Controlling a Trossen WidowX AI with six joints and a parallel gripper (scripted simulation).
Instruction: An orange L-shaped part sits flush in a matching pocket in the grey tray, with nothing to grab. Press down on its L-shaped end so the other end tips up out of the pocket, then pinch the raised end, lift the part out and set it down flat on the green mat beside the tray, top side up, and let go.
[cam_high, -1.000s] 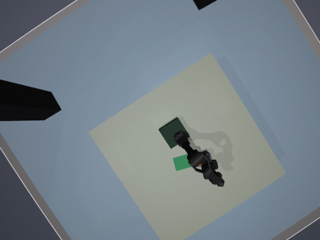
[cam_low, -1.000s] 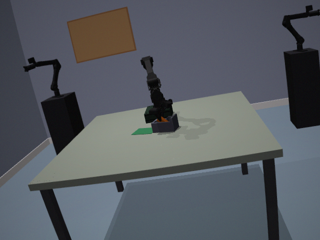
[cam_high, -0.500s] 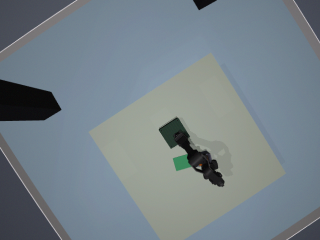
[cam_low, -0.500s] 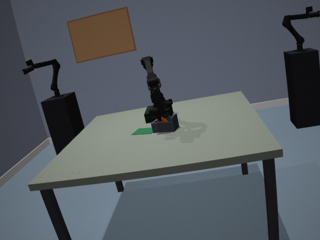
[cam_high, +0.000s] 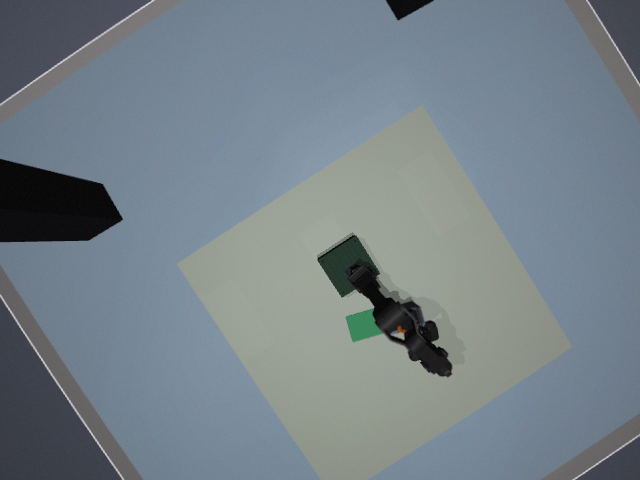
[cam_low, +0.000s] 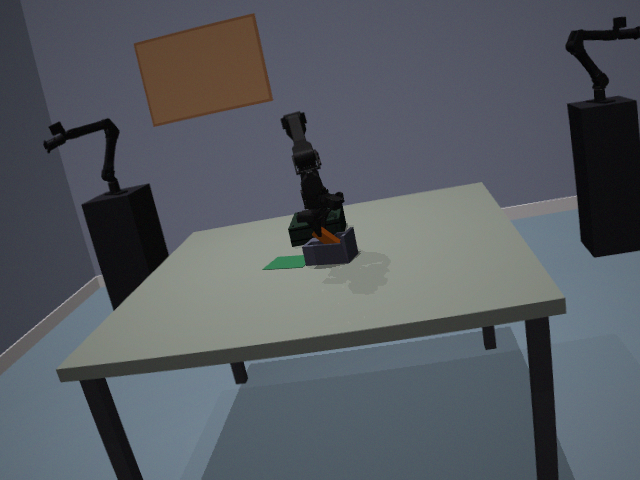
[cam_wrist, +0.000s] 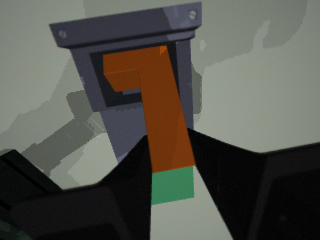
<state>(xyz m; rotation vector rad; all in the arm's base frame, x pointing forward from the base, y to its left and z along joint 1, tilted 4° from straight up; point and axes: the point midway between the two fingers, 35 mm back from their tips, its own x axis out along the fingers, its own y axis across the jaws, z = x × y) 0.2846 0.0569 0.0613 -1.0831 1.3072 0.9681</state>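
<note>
My gripper tip is 5 cm past the green mat, 14 cm to the left of it and 10 cm above it. From my gripper tip the other things lie so: orange L-shaped part 1 cm behind, 4 cm to the left, 3 cm below.
</note>
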